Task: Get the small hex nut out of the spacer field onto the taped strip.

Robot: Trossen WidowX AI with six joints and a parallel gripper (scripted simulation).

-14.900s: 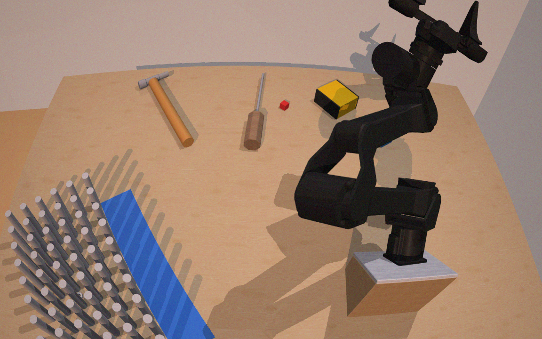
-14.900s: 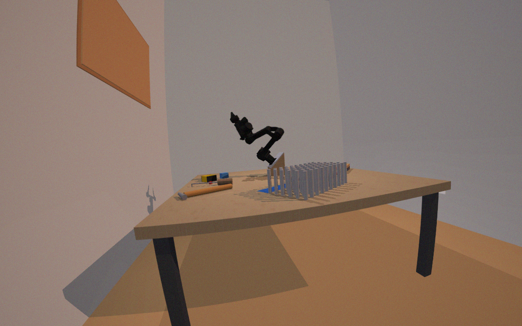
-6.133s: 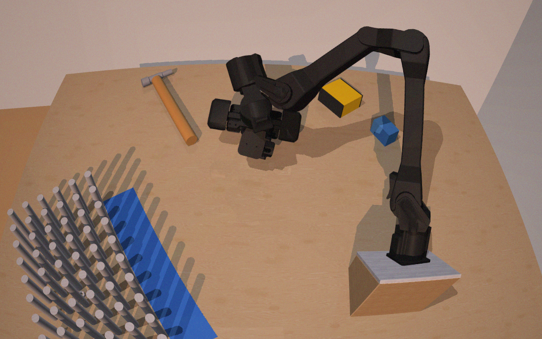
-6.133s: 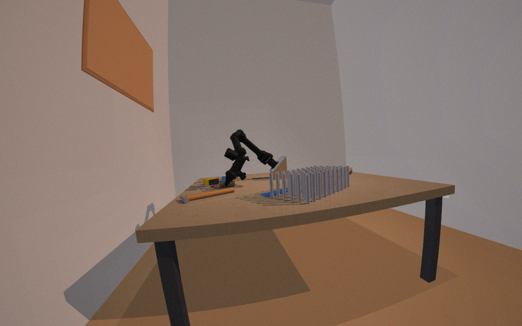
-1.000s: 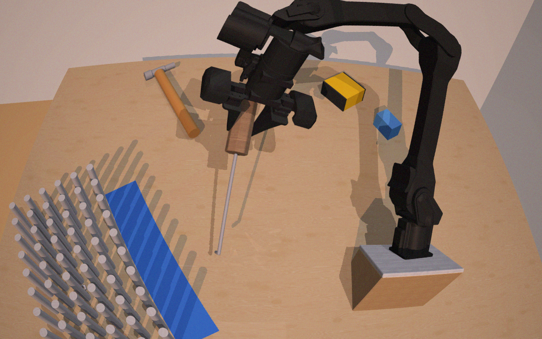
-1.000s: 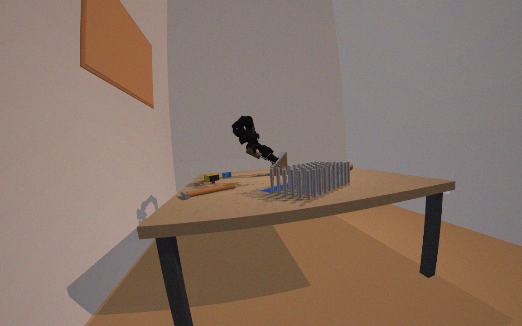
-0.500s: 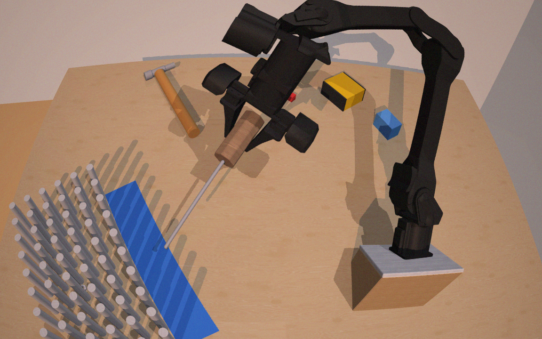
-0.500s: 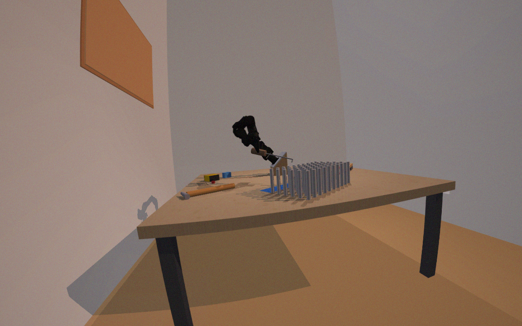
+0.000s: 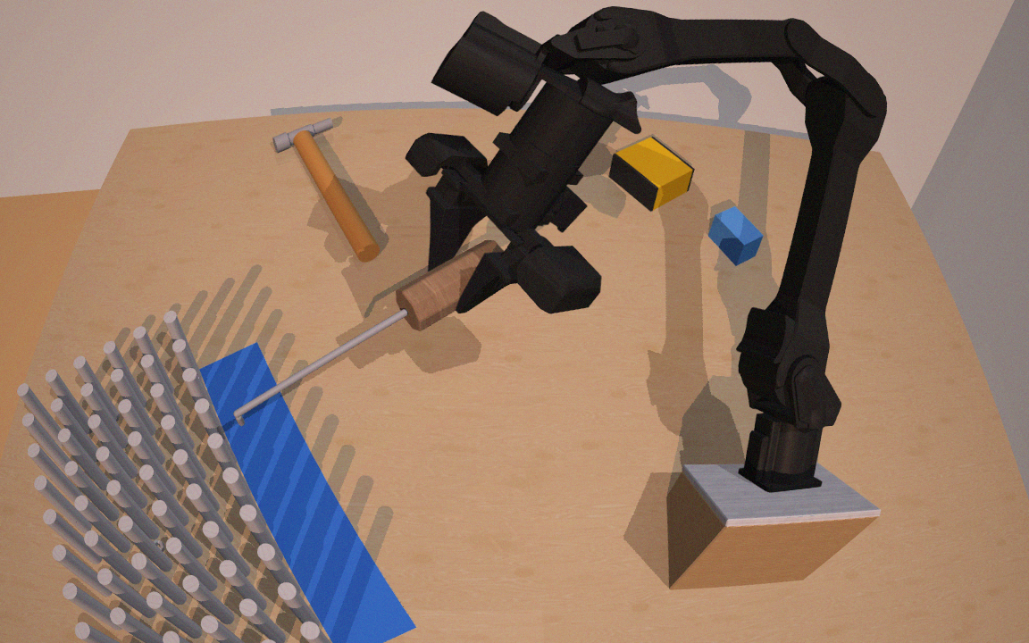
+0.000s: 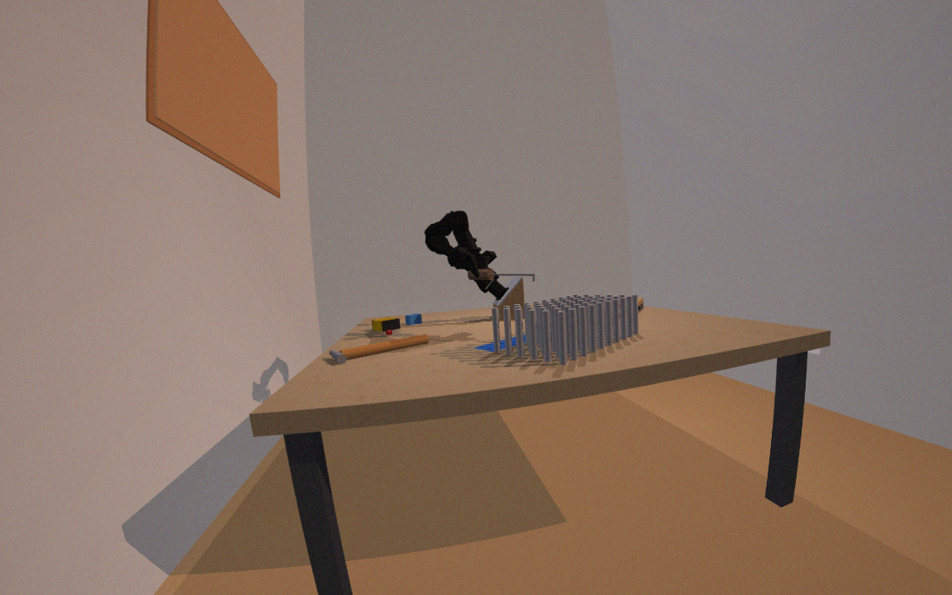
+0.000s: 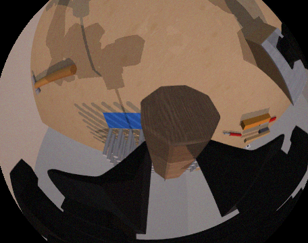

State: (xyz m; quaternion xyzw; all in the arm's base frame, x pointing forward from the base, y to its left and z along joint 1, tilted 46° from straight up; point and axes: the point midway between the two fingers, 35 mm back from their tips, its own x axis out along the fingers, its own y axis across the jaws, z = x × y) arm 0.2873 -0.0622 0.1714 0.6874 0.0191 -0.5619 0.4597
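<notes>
Right now the blue taped strip is 16 cm ahead of my gripper tip, 9 cm to the left of it and 18 cm below it. The rest, counted from my gripper tip: small red cube (15 cm behind, 32 cm to the right, 18 cm below); then blue block (38 cm behind, 22 cm to the right, 16 cm below); then small hex nut (31 cm ahead, 17 cm to the left, 18 cm below).
</notes>
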